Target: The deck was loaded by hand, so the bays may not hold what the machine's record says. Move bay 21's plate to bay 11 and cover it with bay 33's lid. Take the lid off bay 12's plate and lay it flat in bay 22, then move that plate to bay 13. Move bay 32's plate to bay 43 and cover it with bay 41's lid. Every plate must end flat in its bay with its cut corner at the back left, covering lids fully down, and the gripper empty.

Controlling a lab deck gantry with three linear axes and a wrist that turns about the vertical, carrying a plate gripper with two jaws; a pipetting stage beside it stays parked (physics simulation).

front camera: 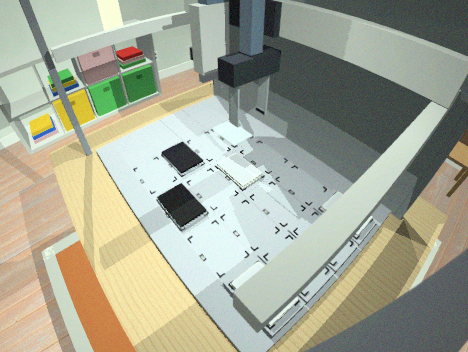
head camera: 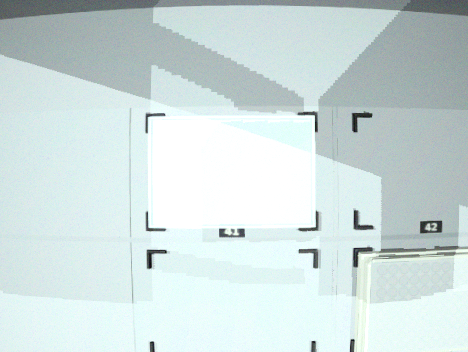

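Seen in the pictures: gripper, fingertip midpoint: (front camera: 248, 118); robot's base, origin of the base link: (front camera: 134, 169).
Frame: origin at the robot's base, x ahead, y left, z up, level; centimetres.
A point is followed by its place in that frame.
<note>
My gripper (front camera: 247, 117) {y 31.5, x 19.7, z 15.8 cm} hangs with its two jaws apart and empty, above the back left of the deck. A flat white lid (front camera: 232, 133) {y 35.9, x 7.4, z 0.8 cm} (head camera: 232, 172) {y 36.3, x 6.5, z 0.8 cm} lies inside the corner marks of bay 41, below the gripper. A cream plate (front camera: 240, 171) {y 25.0, x 24.1, z 1.5 cm} (head camera: 415, 320) {y 24.6, x 20.8, z 1.4 cm} lies in bay 32; part of it shows in the head view. A black-topped plate (front camera: 182, 157) {y 14.7, x 7.4, z 1.7 cm} lies in bay 21, and another black-topped plate (front camera: 182, 204) {y 4.4, x 23.5, z 1.7 cm} lies in bay 12. Bay 33's lid cannot be made out. The jaws do not show in the head view.
A pale plate (front camera: 246, 275) {y 3.9, x 50.3, z 2.9 cm} at the front right is partly hidden by the pale gantry beam (front camera: 345, 215) {y 3.0, x 62.1, z 40.0 cm}. A pale item (front camera: 332, 201) {y 36.0, x 50.5, z 2.9 cm} shows behind that beam. More pale items (front camera: 284, 313) {y 4.2, x 61.9, z 2.1 cm} (front camera: 366, 227) {y 36.8, x 61.9, z 2.1 cm} lie along the deck's right edge.
</note>
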